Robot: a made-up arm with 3 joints.
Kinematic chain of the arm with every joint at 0, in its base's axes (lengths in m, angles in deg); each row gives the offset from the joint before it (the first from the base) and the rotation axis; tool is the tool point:
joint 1: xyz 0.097 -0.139 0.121 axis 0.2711 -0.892 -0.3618
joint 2: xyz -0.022 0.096 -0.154 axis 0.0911 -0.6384 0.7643
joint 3: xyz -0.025 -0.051 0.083 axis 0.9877 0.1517 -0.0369
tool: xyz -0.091 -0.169 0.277
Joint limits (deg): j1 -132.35..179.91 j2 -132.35..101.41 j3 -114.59..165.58
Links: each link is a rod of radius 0.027 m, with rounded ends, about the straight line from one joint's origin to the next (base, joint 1, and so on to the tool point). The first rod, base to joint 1, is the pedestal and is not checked.
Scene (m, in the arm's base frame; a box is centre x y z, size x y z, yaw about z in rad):
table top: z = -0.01
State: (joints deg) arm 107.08 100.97 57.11
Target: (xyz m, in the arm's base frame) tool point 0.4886 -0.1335 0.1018
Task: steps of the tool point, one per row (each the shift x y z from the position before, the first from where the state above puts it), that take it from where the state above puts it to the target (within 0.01 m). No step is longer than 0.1 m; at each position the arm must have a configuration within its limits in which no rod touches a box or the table.
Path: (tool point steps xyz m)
1: 0.0469 -0.0235 -0.0169
2: 0.0553 -0.0156 -0.0245
3: 0.0620 -0.0027 -0.0294
4: 0.0658 0.0140 -0.0297
5: 0.0656 0.0327 -0.0250
6: 0.0608 0.0511 -0.0152
7: 0.0509 0.0667 -0.0009
8: 0.0359 0.0774 0.0160
9: 0.0168 0.0815 0.0337

